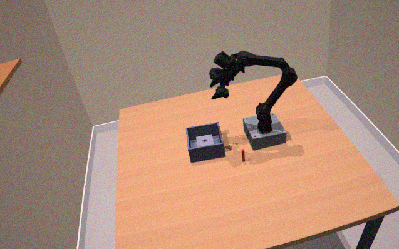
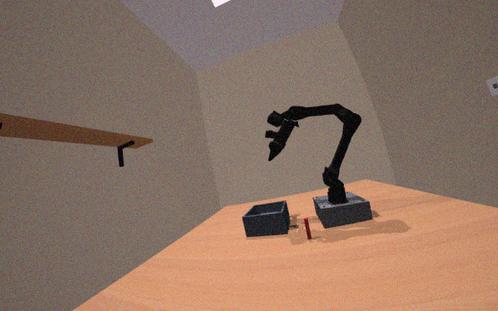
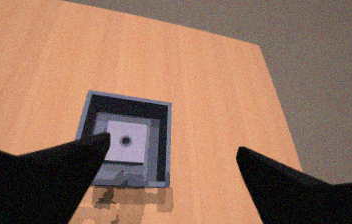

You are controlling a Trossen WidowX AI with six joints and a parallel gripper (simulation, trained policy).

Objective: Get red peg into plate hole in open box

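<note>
My gripper tip is 80 mm past the red peg, 200 mm to the right of it and 290 mm above it. The rest, counted from my gripper tip: grey plate (80 mm ahead, 20 mm to the left, 290 mm below); blue-grey box (80 mm ahead, 20 mm to the left, 310 mm below).
</note>
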